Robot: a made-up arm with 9 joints. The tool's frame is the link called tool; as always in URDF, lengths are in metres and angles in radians. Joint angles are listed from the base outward. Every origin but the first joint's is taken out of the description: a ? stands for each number. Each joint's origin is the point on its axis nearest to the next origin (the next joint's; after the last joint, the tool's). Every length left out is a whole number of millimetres.
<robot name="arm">
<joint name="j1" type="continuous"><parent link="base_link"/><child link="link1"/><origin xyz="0.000 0.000 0.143" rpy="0.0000 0.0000 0.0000"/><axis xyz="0 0 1"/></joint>
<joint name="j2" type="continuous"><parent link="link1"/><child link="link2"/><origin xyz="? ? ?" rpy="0.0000 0.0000 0.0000"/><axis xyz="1 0 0"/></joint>
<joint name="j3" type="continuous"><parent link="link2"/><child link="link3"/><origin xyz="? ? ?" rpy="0.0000 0.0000 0.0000"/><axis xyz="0 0 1"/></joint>
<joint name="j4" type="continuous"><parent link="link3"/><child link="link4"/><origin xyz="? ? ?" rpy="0.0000 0.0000 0.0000"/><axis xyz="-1 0 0"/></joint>
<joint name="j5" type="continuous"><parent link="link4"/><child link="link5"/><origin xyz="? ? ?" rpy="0.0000 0.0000 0.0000"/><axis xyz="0 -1 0"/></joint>
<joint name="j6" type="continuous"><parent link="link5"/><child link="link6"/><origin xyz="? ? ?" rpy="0.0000 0.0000 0.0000"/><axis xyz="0 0 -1"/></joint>
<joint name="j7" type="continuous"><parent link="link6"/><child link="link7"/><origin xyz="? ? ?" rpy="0.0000 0.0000 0.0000"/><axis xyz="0 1 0"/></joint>
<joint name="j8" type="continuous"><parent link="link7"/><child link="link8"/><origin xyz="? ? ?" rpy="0.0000 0.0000 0.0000"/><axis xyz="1 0 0"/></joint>
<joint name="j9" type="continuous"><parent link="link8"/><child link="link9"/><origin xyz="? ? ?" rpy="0.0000 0.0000 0.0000"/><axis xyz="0 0 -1"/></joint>
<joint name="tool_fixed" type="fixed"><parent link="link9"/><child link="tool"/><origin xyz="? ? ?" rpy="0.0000 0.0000 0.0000"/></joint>
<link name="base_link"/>
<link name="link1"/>
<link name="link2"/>
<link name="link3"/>
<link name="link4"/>
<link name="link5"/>
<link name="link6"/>
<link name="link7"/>
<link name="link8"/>
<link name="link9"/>
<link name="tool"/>
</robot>
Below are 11 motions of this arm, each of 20 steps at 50 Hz.
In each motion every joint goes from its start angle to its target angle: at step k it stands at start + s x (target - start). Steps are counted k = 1, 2, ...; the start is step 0. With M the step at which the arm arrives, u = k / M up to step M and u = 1 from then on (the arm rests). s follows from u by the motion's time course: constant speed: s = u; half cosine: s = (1 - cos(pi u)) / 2; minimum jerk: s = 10 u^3 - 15 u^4 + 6 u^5.
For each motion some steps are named. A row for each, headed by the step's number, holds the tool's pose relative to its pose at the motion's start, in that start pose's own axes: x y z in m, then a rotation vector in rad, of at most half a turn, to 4 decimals.
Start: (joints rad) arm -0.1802 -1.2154 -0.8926 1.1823 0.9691 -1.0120 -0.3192 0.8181 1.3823
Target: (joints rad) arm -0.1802 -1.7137 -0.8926 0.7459 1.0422 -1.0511 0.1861 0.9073 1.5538
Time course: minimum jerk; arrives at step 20
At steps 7, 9, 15, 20:
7: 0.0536 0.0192 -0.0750 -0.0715 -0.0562 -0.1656
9: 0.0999 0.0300 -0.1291 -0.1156 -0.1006 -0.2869
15: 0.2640 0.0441 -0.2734 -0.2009 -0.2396 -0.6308
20: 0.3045 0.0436 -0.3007 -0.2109 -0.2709 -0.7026

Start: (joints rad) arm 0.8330 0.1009 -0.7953 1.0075 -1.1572 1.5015 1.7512 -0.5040 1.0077
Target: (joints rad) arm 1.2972 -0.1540 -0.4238 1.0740 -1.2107 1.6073 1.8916 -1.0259 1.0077
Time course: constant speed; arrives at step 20
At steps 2, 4, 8, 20:
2: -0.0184 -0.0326 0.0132 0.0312 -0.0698 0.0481
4: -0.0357 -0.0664 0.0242 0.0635 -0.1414 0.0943
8: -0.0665 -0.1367 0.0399 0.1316 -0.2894 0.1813
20: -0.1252 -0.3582 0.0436 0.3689 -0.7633 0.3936

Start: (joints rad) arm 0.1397 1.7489 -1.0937 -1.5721 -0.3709 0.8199 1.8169 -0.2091 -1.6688
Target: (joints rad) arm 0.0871 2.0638 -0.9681 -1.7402 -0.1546 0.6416 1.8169 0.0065 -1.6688
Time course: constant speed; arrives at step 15
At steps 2, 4, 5, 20:
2: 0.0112 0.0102 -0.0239 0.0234 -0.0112 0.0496
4: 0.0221 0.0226 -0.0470 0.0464 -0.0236 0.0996
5: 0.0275 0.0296 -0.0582 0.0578 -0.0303 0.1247
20: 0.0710 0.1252 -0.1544 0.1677 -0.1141 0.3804

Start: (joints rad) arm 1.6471 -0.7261 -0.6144 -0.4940 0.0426 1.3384 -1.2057 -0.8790 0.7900
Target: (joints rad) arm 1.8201 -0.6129 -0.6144 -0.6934 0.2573 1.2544 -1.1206 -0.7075 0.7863
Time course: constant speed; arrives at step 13
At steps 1, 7, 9, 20:
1: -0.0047 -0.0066 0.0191 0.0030 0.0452 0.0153
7: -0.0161 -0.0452 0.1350 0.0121 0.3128 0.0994
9: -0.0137 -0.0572 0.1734 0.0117 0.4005 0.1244
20: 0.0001 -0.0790 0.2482 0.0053 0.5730 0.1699

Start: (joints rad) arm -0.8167 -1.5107 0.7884 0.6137 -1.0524 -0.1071 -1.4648 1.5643 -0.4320
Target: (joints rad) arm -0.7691 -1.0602 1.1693 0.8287 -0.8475 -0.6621 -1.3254 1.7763 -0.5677
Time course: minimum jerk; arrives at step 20
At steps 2, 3, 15, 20:
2: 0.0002 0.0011 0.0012 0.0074 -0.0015 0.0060
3: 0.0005 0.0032 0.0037 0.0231 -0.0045 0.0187
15: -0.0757 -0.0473 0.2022 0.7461 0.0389 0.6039
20: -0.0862 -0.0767 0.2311 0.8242 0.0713 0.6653

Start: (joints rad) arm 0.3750 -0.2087 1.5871 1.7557 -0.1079 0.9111 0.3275 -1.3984 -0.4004
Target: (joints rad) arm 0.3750 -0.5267 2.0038 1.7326 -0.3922 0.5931 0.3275 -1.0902 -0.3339
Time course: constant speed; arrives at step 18
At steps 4, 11, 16, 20:
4: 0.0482 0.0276 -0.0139 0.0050 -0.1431 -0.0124
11: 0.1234 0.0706 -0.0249 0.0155 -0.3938 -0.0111
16: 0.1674 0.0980 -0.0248 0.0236 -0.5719 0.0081
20: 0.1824 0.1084 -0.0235 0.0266 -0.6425 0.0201

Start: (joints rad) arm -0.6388 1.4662 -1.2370 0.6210 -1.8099 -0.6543 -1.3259 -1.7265 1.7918
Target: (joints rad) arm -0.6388 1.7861 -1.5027 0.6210 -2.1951 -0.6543 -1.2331 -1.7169 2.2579
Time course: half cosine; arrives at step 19
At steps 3, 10, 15, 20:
3: 0.0069 -0.0201 0.0130 -0.0228 0.0091 0.0183
10: 0.0836 -0.1651 0.1164 -0.2086 0.0542 0.1686
15: 0.1601 -0.2503 0.1898 -0.3459 0.0550 0.2837
20: 0.1853 -0.2719 0.2110 -0.3863 0.0498 0.3188

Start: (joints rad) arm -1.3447 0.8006 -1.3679 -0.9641 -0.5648 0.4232 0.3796 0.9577 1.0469
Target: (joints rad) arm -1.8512 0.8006 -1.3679 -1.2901 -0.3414 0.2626 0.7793 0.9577 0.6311
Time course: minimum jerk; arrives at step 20
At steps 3, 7, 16, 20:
3: -0.0121 -0.0036 0.0048 -0.0068 0.0227 0.0181
7: -0.0990 -0.0359 0.0491 -0.0556 0.1984 0.1657
16: -0.2775 -0.1906 0.2563 -0.1636 0.7565 0.7301
20: -0.2837 -0.2052 0.2748 -0.1685 0.7995 0.7799

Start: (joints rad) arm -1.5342 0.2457 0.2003 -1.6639 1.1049 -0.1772 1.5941 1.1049 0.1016
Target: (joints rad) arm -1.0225 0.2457 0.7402 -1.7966 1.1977 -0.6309 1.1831 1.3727 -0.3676
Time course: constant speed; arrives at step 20
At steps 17, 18, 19, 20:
17: -0.1544 0.4585 0.1558 0.1422 0.2855 0.0487
18: -0.1530 0.4915 0.1717 0.1604 0.3029 0.0524
19: -0.1500 0.5247 0.1883 0.1799 0.3200 0.0561
20: -0.1453 0.5582 0.2056 0.2006 0.3367 0.0597

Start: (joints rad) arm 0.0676 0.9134 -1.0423 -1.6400 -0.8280 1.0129 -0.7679 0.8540 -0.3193
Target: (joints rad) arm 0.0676 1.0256 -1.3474 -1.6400 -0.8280 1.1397 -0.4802 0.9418 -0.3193
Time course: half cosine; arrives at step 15
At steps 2, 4, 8, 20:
2: 0.0102 0.0031 -0.0028 0.0076 -0.0073 -0.0156
4: 0.0394 0.0112 -0.0097 0.0299 -0.0282 -0.0597
8: 0.1358 0.0311 -0.0219 0.1070 -0.0971 -0.1999
20: 0.2514 0.0408 -0.0175 0.2089 -0.1820 -0.3616

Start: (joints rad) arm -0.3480 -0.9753 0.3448 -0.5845 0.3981 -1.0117 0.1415 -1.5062 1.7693
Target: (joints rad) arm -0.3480 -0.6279 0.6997 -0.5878 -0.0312 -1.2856 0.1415 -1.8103 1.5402
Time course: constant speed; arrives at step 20
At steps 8, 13, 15, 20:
8: 0.0074 0.0397 -0.0330 0.2268 0.1419 0.0425
13: 0.0005 0.0730 -0.0584 0.3886 0.2054 0.0434
15: -0.0043 0.0884 -0.0684 0.4562 0.2250 0.0383
20: -0.0199 0.1322 -0.0915 0.6298 0.2598 0.0124

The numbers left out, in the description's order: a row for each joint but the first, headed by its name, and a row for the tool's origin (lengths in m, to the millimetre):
j2: -0.068 -0.248 0.000
j3: 0.000 -0.120 -0.415
j4: -0.367 0.064 0.000
j5: 0.000 0.117 -0.316
j6: -0.012 0.000 0.055
j7: 0.075 0.202 0.000
j8: -0.131 0.000 0.151
j9: 0.000 0.225 -0.279
tool: 0.022 -0.079 0.000

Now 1 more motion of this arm.
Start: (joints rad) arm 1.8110 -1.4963 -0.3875 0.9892 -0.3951 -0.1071 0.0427 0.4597 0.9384
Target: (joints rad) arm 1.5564 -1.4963 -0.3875 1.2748 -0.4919 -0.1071 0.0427 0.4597 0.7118
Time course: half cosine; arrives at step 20
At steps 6, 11, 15, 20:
6: 0.0299 -0.0720 -0.0313 -0.0917 -0.0331 0.0224
11: 0.0872 -0.2086 -0.0733 -0.2583 -0.0874 0.0643
15: 0.1323 -0.3136 -0.0916 -0.3822 -0.1233 0.0960
20: 0.1571 -0.3702 -0.0968 -0.4483 -0.1410 0.1129

